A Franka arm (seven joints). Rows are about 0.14 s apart.
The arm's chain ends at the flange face. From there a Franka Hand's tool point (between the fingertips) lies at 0.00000 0.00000 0.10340 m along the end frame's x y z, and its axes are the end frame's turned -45 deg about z.
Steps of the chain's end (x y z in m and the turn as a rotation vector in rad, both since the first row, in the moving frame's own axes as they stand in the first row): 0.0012, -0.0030, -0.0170, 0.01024, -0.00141, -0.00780; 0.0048, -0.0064, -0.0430, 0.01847, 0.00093, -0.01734; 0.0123, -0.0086, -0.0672, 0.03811, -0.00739, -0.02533; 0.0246, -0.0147, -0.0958, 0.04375, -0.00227, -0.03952
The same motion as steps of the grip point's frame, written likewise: 0.0036, -0.0021, -0.0170, 0.00824, 0.00624, -0.00780; 0.0093, -0.0024, -0.0430, 0.01240, 0.01372, -0.01734; 0.0170, -0.0007, -0.0673, 0.03217, 0.02172, -0.02533; 0.0308, 0.0036, -0.0959, 0.03254, 0.02933, -0.03952
